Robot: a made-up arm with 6 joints.
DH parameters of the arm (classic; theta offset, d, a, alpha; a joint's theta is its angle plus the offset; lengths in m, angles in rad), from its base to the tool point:
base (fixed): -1.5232 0 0.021 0
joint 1: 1.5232 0.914 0 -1.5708
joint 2: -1.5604 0 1.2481 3.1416
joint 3: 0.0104 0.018 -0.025 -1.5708
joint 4: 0 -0.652 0.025 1.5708
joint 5: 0 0.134 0.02 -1.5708
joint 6: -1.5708 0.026 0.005 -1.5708
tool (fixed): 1.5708 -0.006 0 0
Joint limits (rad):
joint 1: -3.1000..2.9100
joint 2: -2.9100..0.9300
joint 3: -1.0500..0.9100
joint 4: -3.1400..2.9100
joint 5: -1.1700..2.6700
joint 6: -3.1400..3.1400
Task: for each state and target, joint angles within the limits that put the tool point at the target. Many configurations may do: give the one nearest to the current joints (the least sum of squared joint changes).
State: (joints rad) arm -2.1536 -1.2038 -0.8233 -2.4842 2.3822 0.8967
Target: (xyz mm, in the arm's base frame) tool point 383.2 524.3 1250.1
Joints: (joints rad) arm -2.0351 -1.5594 -0.9140 -2.4676 2.3662 0.8988
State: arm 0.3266 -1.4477 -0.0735 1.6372 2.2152 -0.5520
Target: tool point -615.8 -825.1 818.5
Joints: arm 0.8940 -2.2374 -0.7959 1.5593 2.1974 -0.5604
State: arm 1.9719 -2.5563 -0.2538 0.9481 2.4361 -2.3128
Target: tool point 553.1 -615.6 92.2
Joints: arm 2.1953 -2.9100 -0.5363 0.8964 1.7388 -2.4869
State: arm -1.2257 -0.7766 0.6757 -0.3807 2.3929 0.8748
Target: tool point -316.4 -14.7 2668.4
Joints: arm -0.5251 -0.4363 0.8682 -0.2492 2.4274 0.8656
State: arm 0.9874 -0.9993 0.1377 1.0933 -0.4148 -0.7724
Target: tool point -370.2 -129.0 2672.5
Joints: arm 0.2763 -0.4503 0.7134 1.3319 -0.5058 -0.7673
